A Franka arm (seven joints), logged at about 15 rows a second.
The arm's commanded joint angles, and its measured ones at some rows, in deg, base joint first. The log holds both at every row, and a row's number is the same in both.
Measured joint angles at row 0: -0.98 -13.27 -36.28 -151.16 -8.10 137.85 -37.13
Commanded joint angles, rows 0 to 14: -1.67 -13.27 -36.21 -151.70 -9.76 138.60 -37.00; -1.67 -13.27 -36.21 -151.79 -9.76 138.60 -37.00; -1.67 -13.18 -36.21 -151.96 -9.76 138.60 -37.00; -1.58 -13.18 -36.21 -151.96 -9.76 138.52 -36.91; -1.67 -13.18 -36.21 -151.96 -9.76 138.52 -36.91; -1.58 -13.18 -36.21 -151.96 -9.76 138.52 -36.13; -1.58 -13.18 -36.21 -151.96 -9.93 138.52 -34.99; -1.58 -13.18 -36.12 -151.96 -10.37 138.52 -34.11; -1.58 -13.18 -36.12 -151.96 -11.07 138.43 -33.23; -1.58 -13.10 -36.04 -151.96 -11.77 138.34 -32.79; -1.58 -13.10 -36.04 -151.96 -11.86 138.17 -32.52; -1.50 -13.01 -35.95 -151.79 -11.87 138.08 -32.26; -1.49 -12.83 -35.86 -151.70 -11.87 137.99 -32.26; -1.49 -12.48 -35.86 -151.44 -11.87 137.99 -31.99; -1.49 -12.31 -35.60 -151.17 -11.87 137.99 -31.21
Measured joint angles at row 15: -1.03 -13.16 -36.05 -151.47 -9.92 137.82 -33.97
